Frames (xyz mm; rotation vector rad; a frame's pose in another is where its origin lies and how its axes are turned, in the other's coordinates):
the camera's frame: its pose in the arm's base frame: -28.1 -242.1 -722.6 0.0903 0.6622 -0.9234
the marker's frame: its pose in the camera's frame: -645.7 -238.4 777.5 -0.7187 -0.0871 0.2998
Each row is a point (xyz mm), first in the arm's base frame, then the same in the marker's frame.
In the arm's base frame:
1: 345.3 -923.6 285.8
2: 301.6 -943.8 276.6
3: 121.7 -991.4 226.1
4: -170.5 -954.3 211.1
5: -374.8 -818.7 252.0
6: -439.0 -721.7 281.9
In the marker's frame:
1: 642.9 -538.3 144.0
2: 631.3 -555.4 99.6
3: 574.2 -589.5 -81.4
4: 384.7 -585.0 -307.4
5: 167.4 -517.7 -407.5
6: 62.2 -460.2 -415.1

